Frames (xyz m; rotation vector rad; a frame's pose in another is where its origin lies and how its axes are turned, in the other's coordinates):
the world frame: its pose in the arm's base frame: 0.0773 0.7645 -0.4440 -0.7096 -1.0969 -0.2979
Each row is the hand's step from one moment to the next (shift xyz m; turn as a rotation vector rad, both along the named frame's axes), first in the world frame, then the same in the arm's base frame.
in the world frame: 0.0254 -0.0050 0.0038 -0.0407 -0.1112 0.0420
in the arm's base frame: 0.0059 0.0018 0.0254 -0.1090 -0.0602 0.0168
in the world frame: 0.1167 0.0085 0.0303 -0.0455 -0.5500 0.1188
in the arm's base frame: 0.0352 0.0400 0.1085 -0.4070 -0.3375 0.1977
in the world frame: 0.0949 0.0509 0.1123 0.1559 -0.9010 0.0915
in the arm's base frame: -0.0090 0.1228 0.0951 -0.4914 -0.5934 0.5008
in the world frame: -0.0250 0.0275 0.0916 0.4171 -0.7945 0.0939
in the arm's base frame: -0.0607 0.0776 -0.0081 -0.3182 -0.4816 0.6934
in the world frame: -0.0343 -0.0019 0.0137 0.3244 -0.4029 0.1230
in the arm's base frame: -0.0260 0.0035 -0.0261 -0.1644 -0.1815 0.4720
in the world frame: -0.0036 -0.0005 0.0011 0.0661 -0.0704 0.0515
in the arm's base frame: -0.0027 -0.0001 -0.0027 -0.0457 -0.0109 0.0988
